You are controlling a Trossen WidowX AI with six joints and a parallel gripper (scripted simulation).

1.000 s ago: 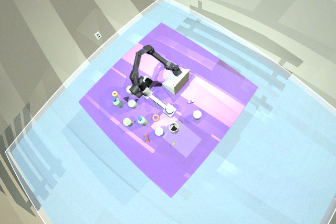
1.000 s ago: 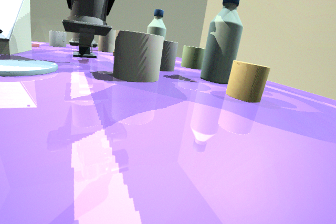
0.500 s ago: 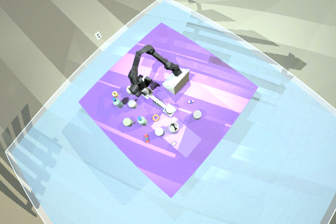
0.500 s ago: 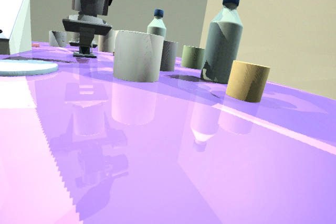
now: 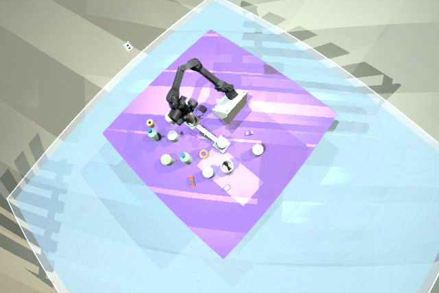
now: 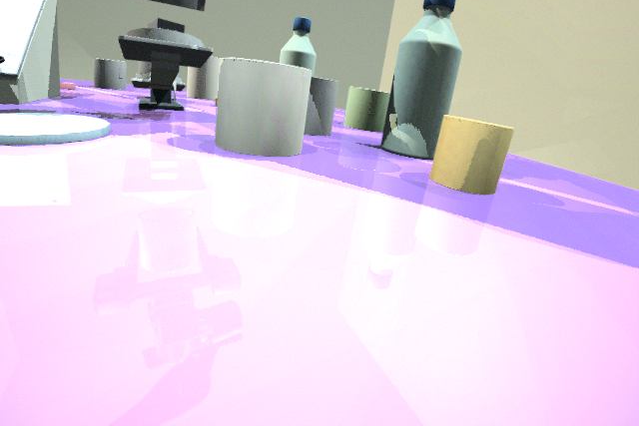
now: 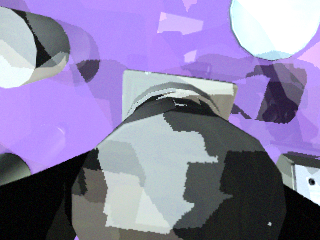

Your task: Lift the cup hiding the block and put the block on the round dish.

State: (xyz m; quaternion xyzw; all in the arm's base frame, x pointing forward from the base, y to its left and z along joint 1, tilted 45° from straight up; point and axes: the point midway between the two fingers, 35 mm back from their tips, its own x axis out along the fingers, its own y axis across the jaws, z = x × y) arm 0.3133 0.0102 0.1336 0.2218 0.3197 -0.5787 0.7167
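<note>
Right now the pale block is 1 cm behind my gripper tip, 1 cm to the left of it and 6 cm below it. The rest, counted from my gripper tip: small balance 2 cm behind, 13 cm to the left, 12 cm below; tan cylinder 23 cm ahead, 21 cm to the right, 12 cm below; pale blue round dish 8 cm behind, 13 cm to the right, 14 cm below.
</note>
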